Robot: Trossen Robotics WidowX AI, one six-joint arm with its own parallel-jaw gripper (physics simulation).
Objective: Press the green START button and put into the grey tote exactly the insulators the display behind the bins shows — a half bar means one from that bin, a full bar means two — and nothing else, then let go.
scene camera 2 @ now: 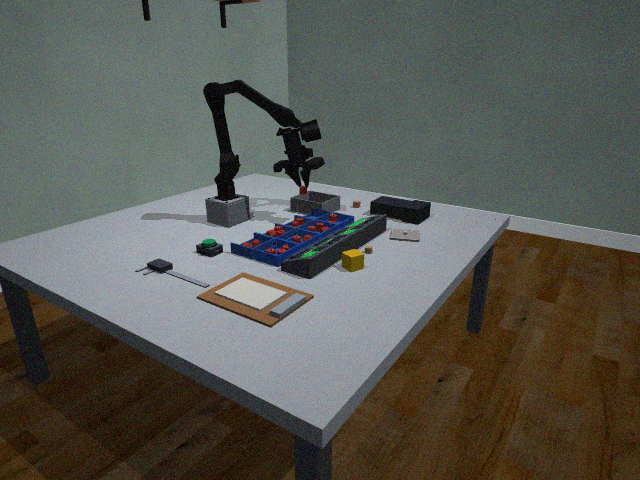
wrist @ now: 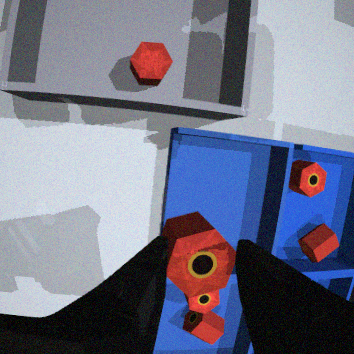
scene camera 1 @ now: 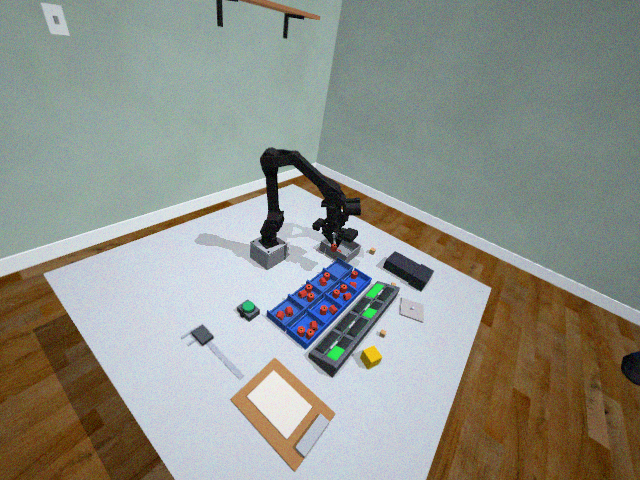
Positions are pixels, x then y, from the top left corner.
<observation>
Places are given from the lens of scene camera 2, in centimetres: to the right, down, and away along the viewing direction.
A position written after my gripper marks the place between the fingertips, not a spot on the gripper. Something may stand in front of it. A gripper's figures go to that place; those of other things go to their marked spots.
my gripper [scene camera 2: 304, 187]: -6, -19, 160
black box [scene camera 2: 415, 212]: 34, -10, 159
</observation>
